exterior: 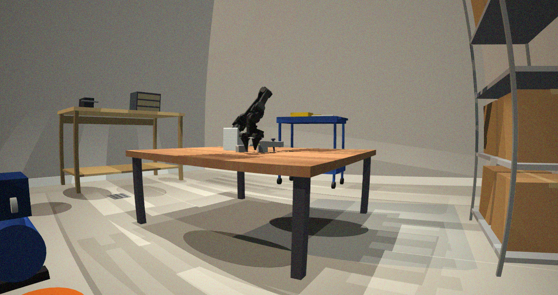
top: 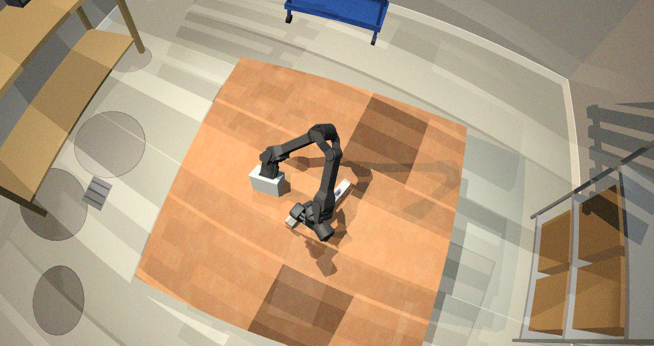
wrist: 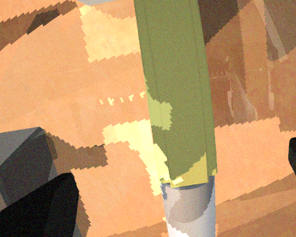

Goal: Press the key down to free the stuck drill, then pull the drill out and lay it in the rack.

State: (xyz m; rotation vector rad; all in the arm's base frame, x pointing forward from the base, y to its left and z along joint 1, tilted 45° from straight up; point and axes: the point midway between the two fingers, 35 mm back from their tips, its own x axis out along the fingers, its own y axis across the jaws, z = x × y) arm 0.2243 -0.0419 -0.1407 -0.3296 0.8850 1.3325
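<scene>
My gripper tip is now 5 cm to the right of the drill, 3 cm below it and 2 cm short of it. From my gripper tip the other things lie so: dark key 16 cm to the left, 6 cm ahead, 4 cm above; grey housing 14 cm to the left, 5 cm ahead, 2 cm above; small grey rack 8 cm behind, 1 cm to the left.
</scene>
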